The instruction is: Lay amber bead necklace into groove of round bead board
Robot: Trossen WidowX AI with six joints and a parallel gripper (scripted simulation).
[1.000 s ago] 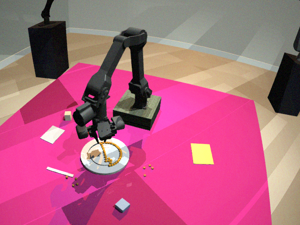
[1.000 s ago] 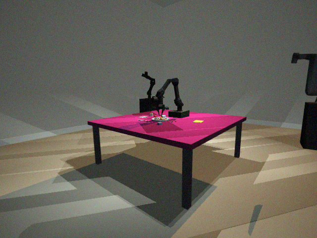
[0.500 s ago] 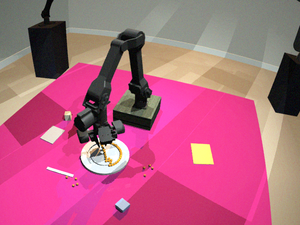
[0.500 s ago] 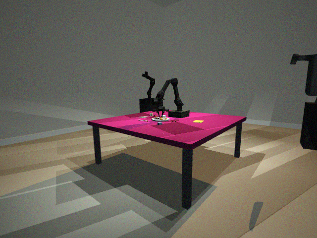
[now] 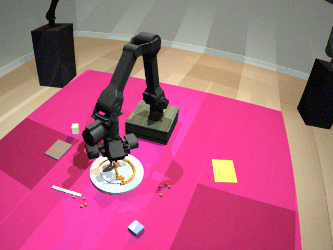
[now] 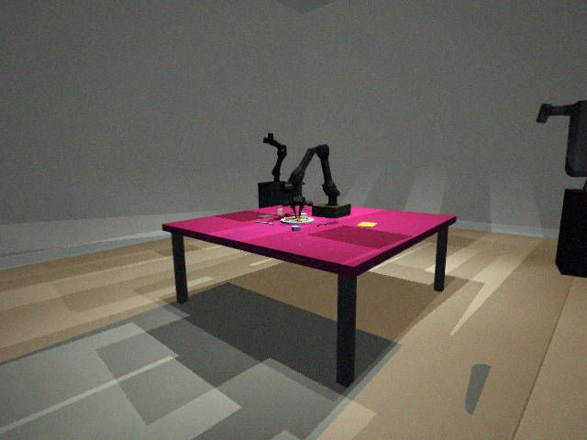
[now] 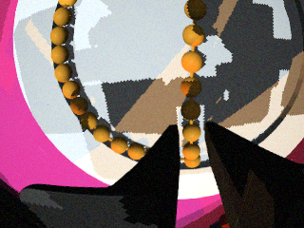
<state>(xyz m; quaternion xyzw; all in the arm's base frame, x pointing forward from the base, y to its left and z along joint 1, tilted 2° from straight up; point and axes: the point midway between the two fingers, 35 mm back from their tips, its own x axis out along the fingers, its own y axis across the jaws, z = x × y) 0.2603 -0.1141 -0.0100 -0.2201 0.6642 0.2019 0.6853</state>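
Now: the round bead board 40 mm ahead of my gripper tip, 20 mm to the left of it and 10 mm below it. Round my gripper tip: white block: 120 mm behind, 30 mm to the right; then red-handled tool: 130 mm to the right, 100 mm behind, 10 mm below; then white strip: 170 mm ahead, 130 mm to the right, 10 mm below.
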